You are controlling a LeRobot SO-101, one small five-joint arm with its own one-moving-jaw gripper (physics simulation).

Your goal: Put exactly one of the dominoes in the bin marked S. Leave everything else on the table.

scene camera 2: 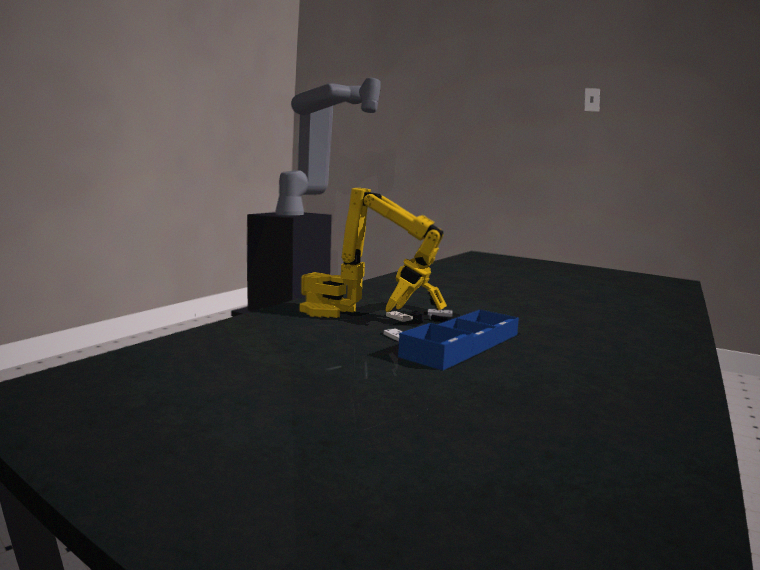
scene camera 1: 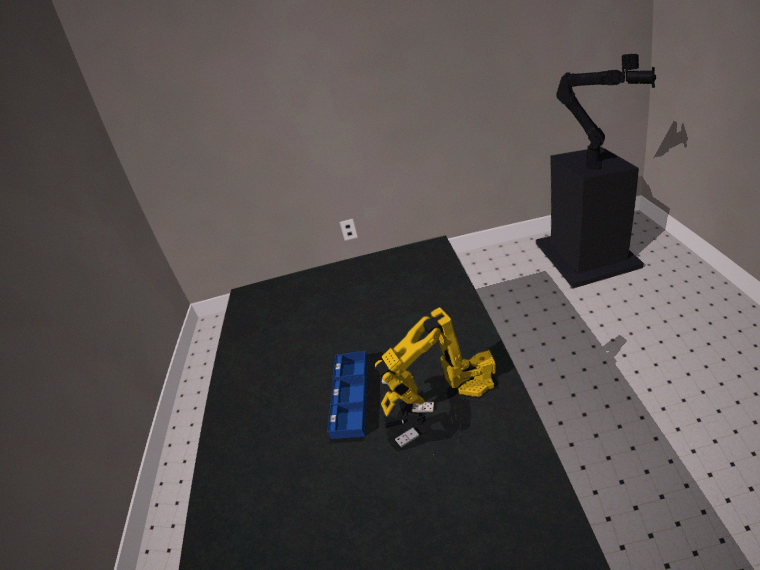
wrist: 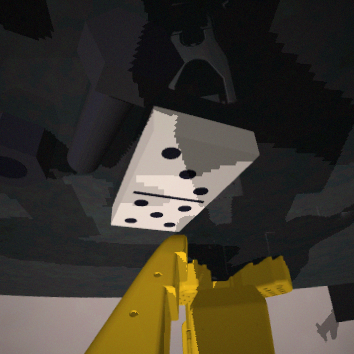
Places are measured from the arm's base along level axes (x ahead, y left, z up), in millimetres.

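Where they show: hand, tool point: (scene camera 2: 398, 307) (scene camera 1: 422, 401) (wrist: 186, 251); arm's base, link origin: (scene camera 2: 336, 312) (scene camera 1: 465, 382) (wrist: 223, 267).
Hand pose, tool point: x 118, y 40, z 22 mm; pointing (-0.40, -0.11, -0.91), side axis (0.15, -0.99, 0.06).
Note:
Each offset is from my tool point to the top centre of the thing. Level surfaces: height alone.
A white domino @(1 mm ahead, 4 mm left, 15 mm down) (scene camera 1: 423, 406) (scene camera 2: 399, 315) (wrist: 165, 170) with black pips lies flat by the fixed jaw's tip. A second domino (scene camera 1: 407, 436) (scene camera 2: 392, 334) lies nearer the bin's near end in scene view 2, partly hidden there by the bin. A third domino @(55 mm ahead, 80 mm left, 15 mm down) (scene camera 1: 384, 381) (scene camera 2: 440, 312) is mostly hidden behind the arm in scene view 1. My gripper (scene camera 1: 403, 408) (scene camera 2: 417, 308) (wrist: 231, 250) is open, low over the table, with nothing between its jaws. The blue three-compartment bin @(174 mm ahead, 82 mm right, 17 mm up) (scene camera 1: 347, 436) (scene camera 2: 422, 352) has small white labels; I cannot read which one is S.
Dark bolt-like pieces (scene camera 1: 421, 419) (wrist: 97, 135) lie near the dominoes. Another dark piece @(18 mm ahead, 42 mm left, 14 mm down) (wrist: 17, 160) shows at the wrist view's left. The black table @(22 mm down) (scene camera 1: 276, 490) (scene camera 2: 368, 460) bears these things. A separate arm stands on a dark pedestal (scene camera 1: 604, 220) (scene camera 2: 270, 260) beyond the table.

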